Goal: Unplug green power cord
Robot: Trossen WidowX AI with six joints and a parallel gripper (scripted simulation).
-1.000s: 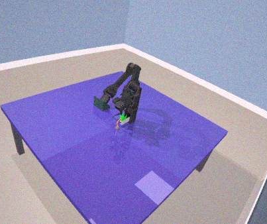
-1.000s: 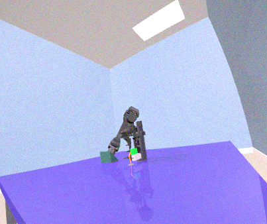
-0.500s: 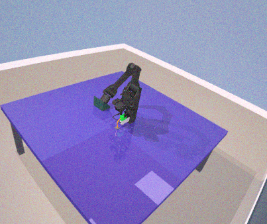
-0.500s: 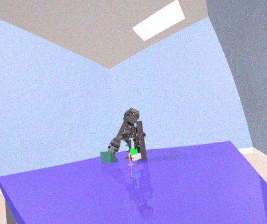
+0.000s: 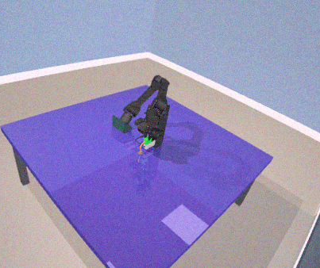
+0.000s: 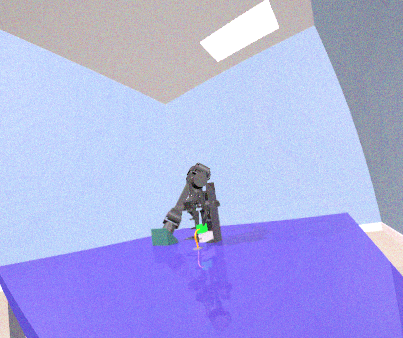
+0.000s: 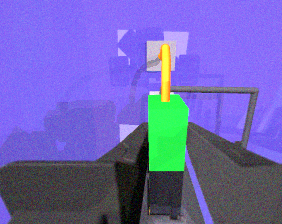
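The green plug is 3 cm to the left of my gripper tip. Round my gripper tip: dark upright panel (11 cm to the left, 3 cm above).
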